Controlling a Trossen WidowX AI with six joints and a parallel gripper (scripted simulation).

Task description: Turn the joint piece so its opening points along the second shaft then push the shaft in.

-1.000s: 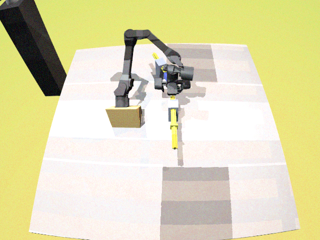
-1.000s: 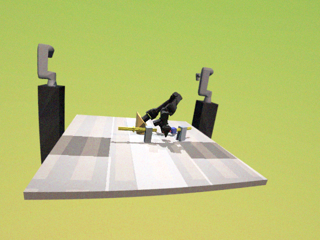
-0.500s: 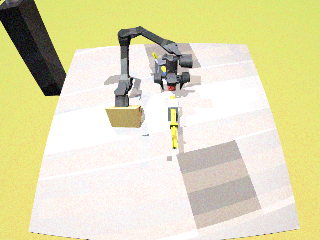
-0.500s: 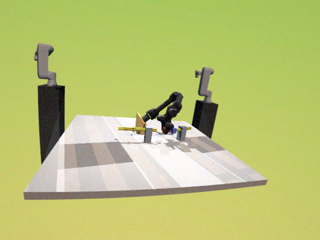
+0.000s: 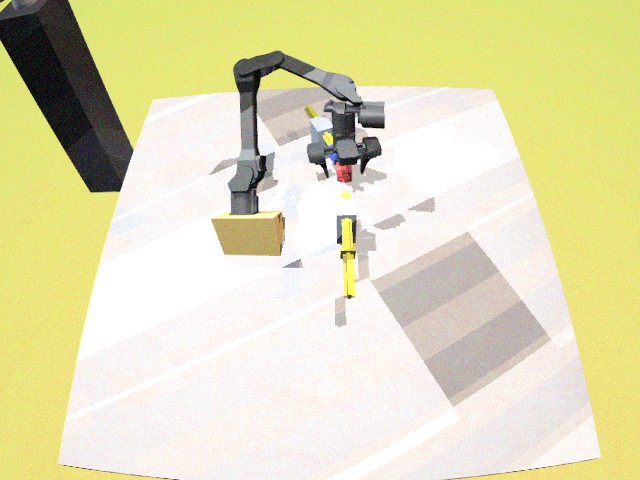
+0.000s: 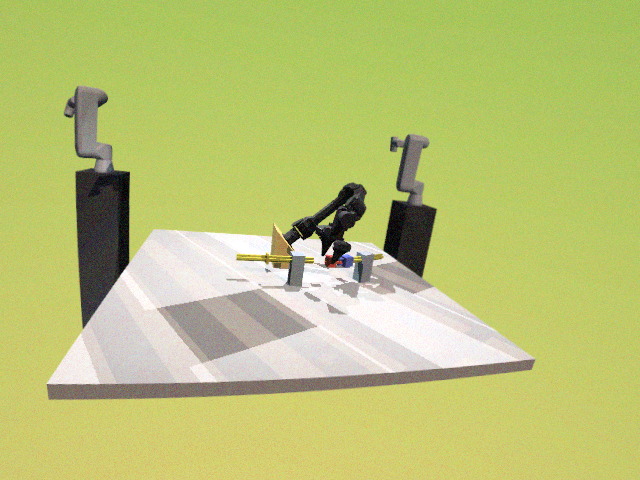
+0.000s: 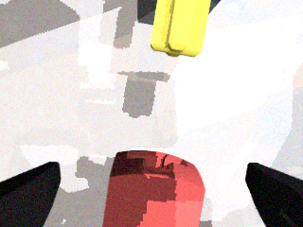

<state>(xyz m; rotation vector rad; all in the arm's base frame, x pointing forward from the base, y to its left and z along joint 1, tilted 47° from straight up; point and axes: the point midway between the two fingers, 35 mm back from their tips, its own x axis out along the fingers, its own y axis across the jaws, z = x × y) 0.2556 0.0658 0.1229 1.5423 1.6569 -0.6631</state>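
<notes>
Now: the red square joint piece 2 cm to the left of my gripper tip and 1 cm below it.
</notes>
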